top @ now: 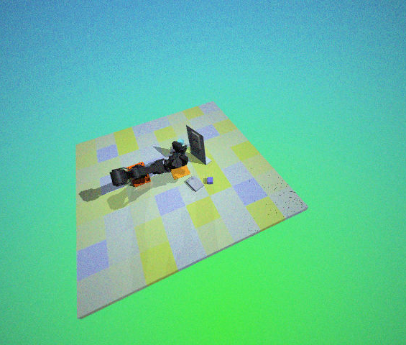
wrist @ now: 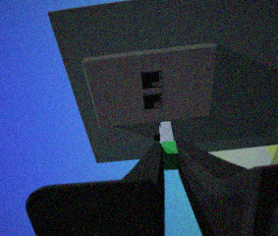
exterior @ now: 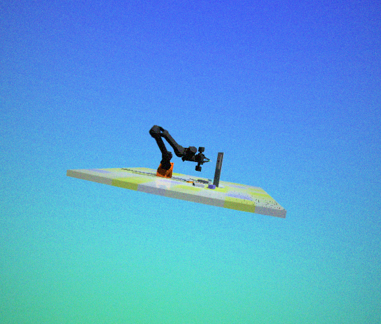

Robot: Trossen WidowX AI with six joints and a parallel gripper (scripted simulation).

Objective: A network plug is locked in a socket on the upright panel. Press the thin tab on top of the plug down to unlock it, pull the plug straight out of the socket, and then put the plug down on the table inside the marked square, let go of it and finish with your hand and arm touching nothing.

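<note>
The orange marked square lies 8 cm behind my gripper tip, 2 cm to the right of it and 19 cm below it. Also, from my gripper tip: small purple cube 9 cm ahead, 19 cm to the right, 18 cm below; then network plug right at my gripper tip; then grey upright panel 8 cm ahead, 4 cm to the left, 7 cm below.
</note>
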